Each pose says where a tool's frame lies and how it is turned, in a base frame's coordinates. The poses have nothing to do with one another.
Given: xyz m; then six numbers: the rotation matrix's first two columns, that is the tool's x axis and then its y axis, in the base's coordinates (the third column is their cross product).
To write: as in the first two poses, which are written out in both.
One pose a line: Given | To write
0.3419 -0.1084 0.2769 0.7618 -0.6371 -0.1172 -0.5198 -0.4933 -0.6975 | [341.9 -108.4 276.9], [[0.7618 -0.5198 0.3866], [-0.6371 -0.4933 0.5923], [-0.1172 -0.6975 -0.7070]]
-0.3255 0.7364 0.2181 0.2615 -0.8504 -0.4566 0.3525 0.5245 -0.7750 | [-325.5 736.4 218.1], [[0.2615 0.3525 0.8985], [-0.8504 0.5245 0.0417], [-0.4566 -0.7750 0.4369]]
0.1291 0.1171 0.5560 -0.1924 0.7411 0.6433 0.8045 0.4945 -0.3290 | [129.1 117.1 556.0], [[-0.1924 0.8045 -0.5619], [0.7411 0.4945 0.4542], [0.6433 -0.3290 -0.6914]]
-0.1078 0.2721 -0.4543 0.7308 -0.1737 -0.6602 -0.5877 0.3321 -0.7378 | [-107.8 272.1 -454.3], [[0.7308 -0.5877 0.3474], [-0.1737 0.3321 0.9272], [-0.6602 -0.7378 0.1406]]
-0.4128 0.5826 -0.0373 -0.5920 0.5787 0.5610 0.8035 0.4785 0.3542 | [-412.8 582.6 -37.3], [[-0.5920 0.8035 -0.0635], [0.5787 0.4785 0.6604], [0.5610 0.3542 -0.7483]]
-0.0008 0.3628 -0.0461 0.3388 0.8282 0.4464 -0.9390 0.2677 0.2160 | [-0.8 362.8 -46.1], [[0.3388 -0.9390 0.0594], [0.8282 0.2677 -0.4924], [0.4464 0.2160 0.8684]]
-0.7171 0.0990 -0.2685 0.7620 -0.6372 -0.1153 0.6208 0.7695 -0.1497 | [-717.1 99.0 -268.5], [[0.7620 0.6208 0.1841], [-0.6372 0.7695 0.0425], [-0.1153 -0.1497 0.9819]]
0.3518 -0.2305 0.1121 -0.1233 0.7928 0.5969 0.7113 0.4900 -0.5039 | [351.8 -230.5 112.1], [[-0.1233 0.7113 -0.6920], [0.7928 0.4900 0.3624], [0.5969 -0.5039 -0.6243]]
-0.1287 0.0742 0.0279 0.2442 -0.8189 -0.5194 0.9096 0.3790 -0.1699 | [-128.7 74.2 27.9], [[0.2442 0.9096 0.3360], [-0.8189 0.3790 -0.4310], [-0.5194 -0.1699 0.8374]]
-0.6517 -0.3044 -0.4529 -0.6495 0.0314 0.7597 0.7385 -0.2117 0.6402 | [-651.7 -304.4 -452.9], [[-0.6495 0.7385 0.1809], [0.0314 -0.2117 0.9768], [0.7597 0.6402 0.1143]]
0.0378 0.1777 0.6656 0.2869 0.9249 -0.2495 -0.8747 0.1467 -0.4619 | [37.8 177.7 665.6], [[0.2869 -0.8747 -0.3906], [0.9249 0.1467 0.3508], [-0.2495 -0.4619 0.8511]]
